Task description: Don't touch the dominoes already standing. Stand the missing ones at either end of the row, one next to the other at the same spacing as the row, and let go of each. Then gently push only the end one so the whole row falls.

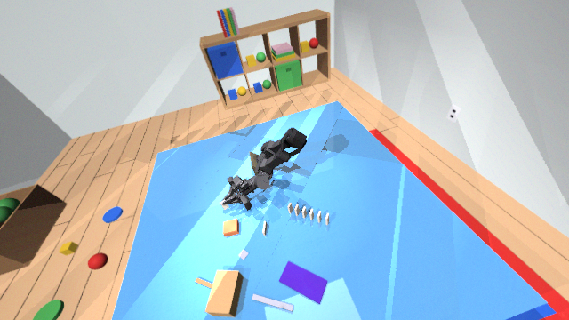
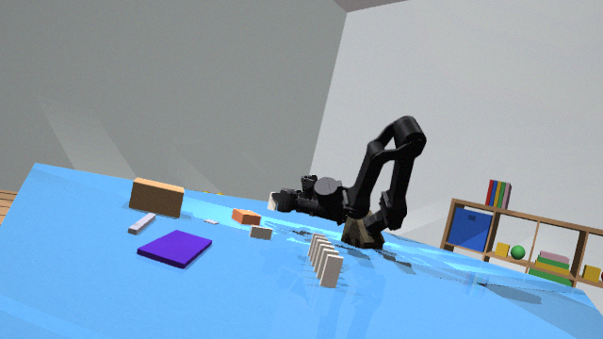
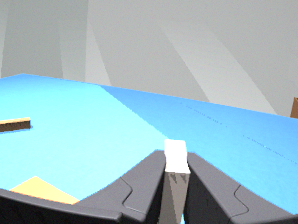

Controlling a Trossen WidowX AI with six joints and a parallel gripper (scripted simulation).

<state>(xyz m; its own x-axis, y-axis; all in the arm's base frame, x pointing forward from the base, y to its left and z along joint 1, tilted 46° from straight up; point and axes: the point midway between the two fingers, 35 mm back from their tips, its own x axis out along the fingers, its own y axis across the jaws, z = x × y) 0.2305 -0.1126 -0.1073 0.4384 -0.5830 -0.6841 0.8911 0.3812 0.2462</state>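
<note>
My gripper tip is 80 mm short of the orange block, 20 mm to the right of it and 70 mm above it. Round my gripper tip: tan box: 330 mm ahead, 20 mm to the left, 60 mm below; grey bar: 380 mm ahead, 170 mm to the left, 80 mm below; small grey tile: 200 mm ahead, 70 mm to the left, 90 mm below.
</note>
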